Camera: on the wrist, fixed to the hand. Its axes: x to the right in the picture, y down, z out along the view.
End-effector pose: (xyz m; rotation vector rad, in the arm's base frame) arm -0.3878 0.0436 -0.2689 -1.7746 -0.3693 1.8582
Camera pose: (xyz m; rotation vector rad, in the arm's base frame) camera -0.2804 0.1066 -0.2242 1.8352 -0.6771 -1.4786
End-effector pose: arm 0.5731 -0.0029 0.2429 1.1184 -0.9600 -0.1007
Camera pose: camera 0.6717 0.0166 0.1569 -0.0520 -1.2091 1.0017
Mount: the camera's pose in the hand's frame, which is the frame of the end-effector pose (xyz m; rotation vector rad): -0.0012 -0.0963 -0.0907 -0.3425 0.2990 1.4400
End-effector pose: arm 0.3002 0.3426 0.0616 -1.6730 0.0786 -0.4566
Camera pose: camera 0.2482 0.2736 0.1618 -1.4283 1.5220 0.4431
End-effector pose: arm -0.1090 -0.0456 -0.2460 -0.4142 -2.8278 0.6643
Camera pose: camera -0.1056 -0.0922 -0.1222 -2.3808 -1.9261 0.1953
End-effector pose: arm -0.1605 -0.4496 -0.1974 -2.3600 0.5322 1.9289
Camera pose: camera -0.0471 -0.3815 -0.1933 1.2671 -1.2640 -0.9366
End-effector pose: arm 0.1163 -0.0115 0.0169 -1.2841 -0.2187 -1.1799
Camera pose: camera 0.0002 -0.0688 0.0440 -1.1047 1.0242 -0.1116
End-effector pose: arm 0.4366 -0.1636 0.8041 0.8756 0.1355 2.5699
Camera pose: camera 0.4172 -0.0729 0.7097 -0.2598 0.7193 -2.1685
